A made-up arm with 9 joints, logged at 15 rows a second.
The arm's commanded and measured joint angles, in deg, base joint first. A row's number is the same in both.
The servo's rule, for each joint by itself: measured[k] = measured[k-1] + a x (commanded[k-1-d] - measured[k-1]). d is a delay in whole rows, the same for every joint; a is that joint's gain. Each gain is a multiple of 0.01, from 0.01 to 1. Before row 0 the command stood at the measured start. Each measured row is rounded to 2 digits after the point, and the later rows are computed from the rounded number. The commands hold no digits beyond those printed.
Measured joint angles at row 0:
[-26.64, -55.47, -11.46, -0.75, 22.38, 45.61, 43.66, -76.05, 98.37]
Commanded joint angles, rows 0 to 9:
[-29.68, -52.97, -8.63, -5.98, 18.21, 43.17, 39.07, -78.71, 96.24]
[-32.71, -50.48, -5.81, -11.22, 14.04, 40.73, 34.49, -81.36, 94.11]
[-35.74, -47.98, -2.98, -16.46, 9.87, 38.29, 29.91, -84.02, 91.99]
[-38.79, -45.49, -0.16, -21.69, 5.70, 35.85, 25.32, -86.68, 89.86]
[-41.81, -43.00, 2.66, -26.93, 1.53, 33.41, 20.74, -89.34, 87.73]
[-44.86, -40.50, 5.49, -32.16, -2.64, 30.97, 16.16, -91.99, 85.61]
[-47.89, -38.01, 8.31, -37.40, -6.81, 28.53, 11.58, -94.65, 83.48]
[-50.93, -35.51, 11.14, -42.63, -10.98, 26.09, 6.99, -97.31, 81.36]
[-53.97, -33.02, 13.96, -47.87, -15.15, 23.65, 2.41, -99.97, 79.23]
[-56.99, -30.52, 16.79, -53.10, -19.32, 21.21, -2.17, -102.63, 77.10]
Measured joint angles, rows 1 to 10:
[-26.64, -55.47, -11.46, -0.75, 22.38, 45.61, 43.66, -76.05, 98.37]
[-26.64, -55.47, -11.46, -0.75, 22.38, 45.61, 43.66, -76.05, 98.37]
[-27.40, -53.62, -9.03, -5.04, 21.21, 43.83, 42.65, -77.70, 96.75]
[-28.73, -51.30, -6.26, -10.11, 19.20, 41.57, 40.85, -79.97, 94.74]
[-30.48, -48.84, -3.44, -15.32, 16.59, 39.18, 38.44, -82.48, 92.65]
[-32.56, -46.36, -0.62, -20.54, 13.54, 36.75, 35.55, -85.08, 90.53]
[-34.87, -43.87, 2.20, -25.78, 10.18, 34.31, 32.29, -87.72, 88.40]
[-37.37, -41.38, 5.03, -31.01, 6.59, 31.87, 28.74, -90.37, 86.28]
[-40.00, -38.89, 7.85, -36.25, 2.84, 29.43, 24.96, -93.02, 84.15]
[-42.73, -36.39, 10.68, -41.48, -1.03, 26.99, 21.01, -95.68, 82.03]
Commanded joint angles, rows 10 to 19:
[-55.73, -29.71, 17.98, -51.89, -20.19, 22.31, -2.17, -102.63, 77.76]
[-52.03, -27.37, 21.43, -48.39, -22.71, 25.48, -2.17, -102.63, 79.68]
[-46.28, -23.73, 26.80, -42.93, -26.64, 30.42, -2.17, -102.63, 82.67]
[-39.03, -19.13, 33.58, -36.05, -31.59, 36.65, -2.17, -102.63, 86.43]
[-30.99, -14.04, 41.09, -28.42, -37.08, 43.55, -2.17, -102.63, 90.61]
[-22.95, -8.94, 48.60, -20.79, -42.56, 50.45, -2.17, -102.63, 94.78]
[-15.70, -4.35, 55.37, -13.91, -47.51, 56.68, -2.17, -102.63, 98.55]
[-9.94, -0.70, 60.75, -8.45, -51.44, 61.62, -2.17, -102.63, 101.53]
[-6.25, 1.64, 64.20, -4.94, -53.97, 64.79, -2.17, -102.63, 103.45]
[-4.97, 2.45, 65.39, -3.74, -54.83, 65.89, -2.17, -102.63, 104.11]
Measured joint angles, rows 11 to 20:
[-45.54, -33.90, 13.50, -46.72, -4.98, 24.55, 16.92, -98.34, 79.90]
[-48.40, -31.40, 16.33, -51.95, -9.00, 22.11, 12.72, -101.00, 77.77]
[-50.23, -30.15, 17.75, -51.90, -12.13, 22.26, 9.44, -102.01, 77.76]
[-50.68, -28.09, 20.91, -49.02, -15.09, 24.61, 6.89, -102.39, 79.22]
[-49.58, -24.86, 25.98, -44.03, -18.32, 28.85, 4.90, -102.54, 81.84]
[-46.94, -20.62, 32.52, -37.49, -22.04, 34.54, 3.34, -102.60, 85.33]
[-42.95, -15.75, 39.89, -30.05, -26.25, 41.12, 2.13, -102.62, 89.34]
[-37.95, -10.71, 47.38, -22.46, -30.82, 47.93, 1.18, -102.63, 93.47]
[-32.39, -6.00, 54.25, -15.45, -35.49, 54.32, 0.44, -102.63, 97.33]
[-26.78, -2.08, 59.84, -9.71, -39.96, 59.65, -0.13, -102.63, 100.52]

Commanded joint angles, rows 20 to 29:
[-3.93, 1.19, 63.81, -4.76, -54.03, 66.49, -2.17, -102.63, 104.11]
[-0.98, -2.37, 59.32, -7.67, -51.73, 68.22, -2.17, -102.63, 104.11]
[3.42, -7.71, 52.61, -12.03, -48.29, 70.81, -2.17, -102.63, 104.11]
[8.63, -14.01, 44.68, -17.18, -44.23, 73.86, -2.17, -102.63, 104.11]
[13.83, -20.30, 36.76, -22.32, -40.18, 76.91, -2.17, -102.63, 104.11]
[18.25, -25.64, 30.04, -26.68, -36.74, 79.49, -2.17, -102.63, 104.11]
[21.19, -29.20, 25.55, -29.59, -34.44, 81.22, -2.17, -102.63, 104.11]
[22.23, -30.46, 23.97, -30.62, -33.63, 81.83, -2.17, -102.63, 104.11]
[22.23, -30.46, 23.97, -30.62, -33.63, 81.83, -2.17, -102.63, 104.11]
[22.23, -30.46, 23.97, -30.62, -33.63, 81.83, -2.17, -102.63, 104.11]
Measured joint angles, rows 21 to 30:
[-21.65, 0.67, 63.59, -5.80, -43.88, 63.40, -0.58, -102.63, 102.75]
[-17.48, 1.99, 65.14, -4.11, -46.95, 65.22, -0.93, -102.63, 103.78]
[-14.09, 1.40, 64.00, -4.64, -48.93, 66.15, -1.20, -102.63, 104.03]
[-10.81, -1.39, 59.98, -7.12, -49.71, 67.66, -1.41, -102.63, 104.09]
[-7.25, -6.07, 53.64, -11.15, -49.31, 69.96, -1.58, -102.63, 104.11]
[-3.28, -11.95, 45.93, -16.09, -47.89, 72.81, -1.71, -102.63, 104.11]
[1.00, -18.13, 38.04, -21.20, -45.73, 75.80, -1.81, -102.63, 104.11]
[5.31, -23.69, 31.16, -25.69, -43.21, 78.49, -1.89, -102.63, 104.11]
[9.28, -27.77, 26.34, -28.89, -40.75, 80.48, -1.95, -102.63, 104.11]
[12.52, -29.76, 24.30, -30.31, -38.76, 81.47, -2.00, -102.63, 104.11]

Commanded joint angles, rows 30 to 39:
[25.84, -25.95, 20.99, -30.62, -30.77, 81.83, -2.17, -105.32, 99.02]
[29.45, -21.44, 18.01, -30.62, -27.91, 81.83, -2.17, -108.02, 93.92]
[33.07, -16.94, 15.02, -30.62, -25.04, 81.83, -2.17, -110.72, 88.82]
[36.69, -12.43, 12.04, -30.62, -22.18, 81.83, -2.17, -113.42, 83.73]
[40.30, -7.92, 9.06, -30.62, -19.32, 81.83, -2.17, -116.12, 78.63]
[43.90, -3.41, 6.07, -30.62, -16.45, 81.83, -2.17, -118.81, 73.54]
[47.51, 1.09, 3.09, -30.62, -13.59, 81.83, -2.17, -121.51, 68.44]
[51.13, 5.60, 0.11, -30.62, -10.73, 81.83, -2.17, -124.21, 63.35]
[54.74, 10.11, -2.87, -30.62, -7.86, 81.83, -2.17, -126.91, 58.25]
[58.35, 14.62, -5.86, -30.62, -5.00, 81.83, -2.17, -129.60, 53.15]
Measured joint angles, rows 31 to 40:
[14.95, -30.28, 24.02, -30.56, -37.32, 81.73, -2.04, -102.63, 104.11]
[16.77, -30.41, 23.98, -30.61, -36.29, 81.80, -2.07, -102.63, 104.11]
[19.04, -27.11, 21.41, -30.62, -34.74, 81.82, -2.09, -104.30, 100.24]
[21.64, -22.91, 18.49, -30.62, -32.83, 81.83, -2.11, -106.61, 95.44]
[24.50, -18.49, 15.51, -30.62, -30.65, 81.83, -2.12, -109.16, 90.41]
[27.55, -14.01, 12.53, -30.62, -28.28, 81.83, -2.13, -111.80, 85.33]
[30.74, -9.50, 9.55, -30.62, -25.77, 81.83, -2.14, -114.48, 80.24]
[34.03, -4.99, 6.56, -30.62, -23.16, 81.83, -2.15, -117.16, 75.15]
[37.40, -0.49, 3.58, -30.62, -20.48, 81.83, -2.15, -119.86, 70.05]
[40.83, 4.02, 0.60, -30.62, -17.75, 81.83, -2.15, -122.56, 64.96]

